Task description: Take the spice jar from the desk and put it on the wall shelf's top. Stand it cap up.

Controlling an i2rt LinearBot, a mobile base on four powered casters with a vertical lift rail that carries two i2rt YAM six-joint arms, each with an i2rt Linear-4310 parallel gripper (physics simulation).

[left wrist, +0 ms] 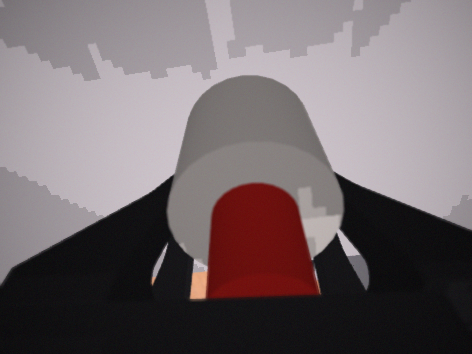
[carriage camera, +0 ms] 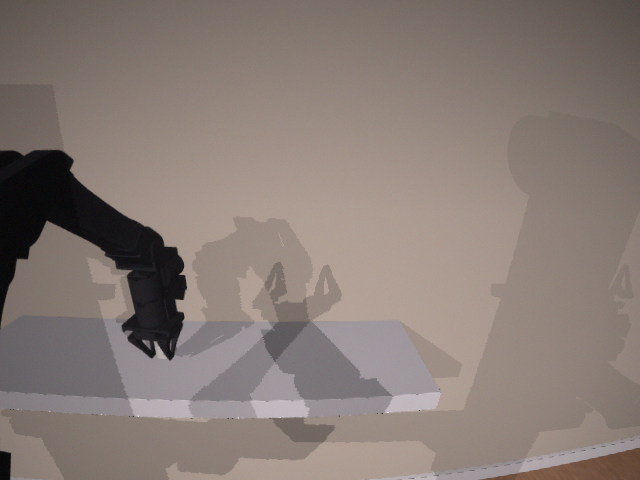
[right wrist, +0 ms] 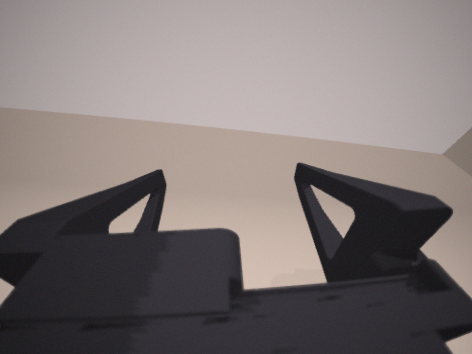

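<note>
The spice jar is a grey cylinder with a red cap; the cap faces back toward the wrist camera. A pale bit of the jar shows between the fingertips in the carriage view. My left gripper points down, shut on the jar, over the left part of the wall shelf's top. The jar looks roughly upright, cap up. Whether its base touches the shelf cannot be told. My right gripper is open, with no object between its fingers.
The wall rises behind the shelf and carries arm shadows. Shadows also fall across the shelf top. The shelf's front edge runs across the lower carriage view. Wooden floor shows at the lower right. An orange-brown surface shows beneath the left fingers.
</note>
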